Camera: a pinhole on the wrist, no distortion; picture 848 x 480 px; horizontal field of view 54.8 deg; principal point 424.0 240.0 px. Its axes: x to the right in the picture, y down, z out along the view. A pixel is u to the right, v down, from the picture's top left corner.
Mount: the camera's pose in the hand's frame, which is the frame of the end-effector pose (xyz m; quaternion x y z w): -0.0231 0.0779 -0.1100 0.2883 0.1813 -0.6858 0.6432
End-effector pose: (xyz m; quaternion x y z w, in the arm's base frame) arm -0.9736 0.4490 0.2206 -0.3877 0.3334 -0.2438 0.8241
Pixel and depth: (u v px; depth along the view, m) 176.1 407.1 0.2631
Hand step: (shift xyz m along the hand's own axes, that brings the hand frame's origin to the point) -0.0122 -0.0288 0.1488
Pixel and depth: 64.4 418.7 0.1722
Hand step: -0.0134 0.0261 0.0744
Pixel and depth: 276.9 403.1 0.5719
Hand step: -0.0027 -0.2086 0.4078
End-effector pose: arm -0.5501 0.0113 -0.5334 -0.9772 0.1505 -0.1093 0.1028
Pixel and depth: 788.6 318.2 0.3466
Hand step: -0.0476 -0.2605 0.0631
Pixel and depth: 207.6 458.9 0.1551
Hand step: -0.0070 0.0093 0.0400
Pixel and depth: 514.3 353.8 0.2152
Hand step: -0.0286 -0.0771 0.0440
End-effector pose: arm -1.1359 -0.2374 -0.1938 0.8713 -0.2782 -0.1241 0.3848
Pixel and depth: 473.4 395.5 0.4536
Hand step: -0.0118 -0.2336 0.2317
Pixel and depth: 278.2 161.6 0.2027
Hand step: -0.0749 -0.0175 0.0660
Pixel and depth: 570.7 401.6 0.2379
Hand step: -0.0156 -0.1077 0.0516
